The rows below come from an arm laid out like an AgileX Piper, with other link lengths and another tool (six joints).
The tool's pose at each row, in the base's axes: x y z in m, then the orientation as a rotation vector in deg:
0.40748, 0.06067, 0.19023, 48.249, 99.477, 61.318
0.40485, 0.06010, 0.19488, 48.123, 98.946, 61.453
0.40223, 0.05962, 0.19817, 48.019, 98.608, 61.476
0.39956, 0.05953, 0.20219, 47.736, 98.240, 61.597
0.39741, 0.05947, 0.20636, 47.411, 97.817, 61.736
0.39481, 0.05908, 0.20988, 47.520, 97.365, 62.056
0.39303, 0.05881, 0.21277, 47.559, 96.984, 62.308
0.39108, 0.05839, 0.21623, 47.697, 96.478, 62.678
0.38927, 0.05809, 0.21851, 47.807, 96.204, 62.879
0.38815, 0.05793, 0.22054, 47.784, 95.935, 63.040
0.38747, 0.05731, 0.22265, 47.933, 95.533, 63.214
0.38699, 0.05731, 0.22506, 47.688, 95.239, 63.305
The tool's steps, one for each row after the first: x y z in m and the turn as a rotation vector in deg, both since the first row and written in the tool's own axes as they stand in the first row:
-0.00112, 0.00380, -0.00363, -0.406, -0.312, 0.001
-0.00170, 0.00639, -0.00693, -0.647, -0.539, -0.047
-0.00217, 0.00980, -0.01031, -1.031, -0.709, -0.165
-0.00285, 0.01340, -0.01324, -1.473, -0.904, -0.301
-0.00344, 0.01624, -0.01654, -1.812, -1.095, -0.043
-0.00401, 0.01862, -0.01890, -2.115, -1.257, 0.130
-0.00484, 0.02145, -0.02160, -2.493, -1.466, 0.438
-0.00522, 0.02326, -0.02387, -2.681, -1.583, 0.630
-0.00564, 0.02496, -0.02540, -2.910, -1.697, 0.710
-0.00664, 0.02659, -0.02668, -3.138, -1.930, 0.922
-0.00729, 0.02875, -0.02765, -3.452, -2.063, 0.815

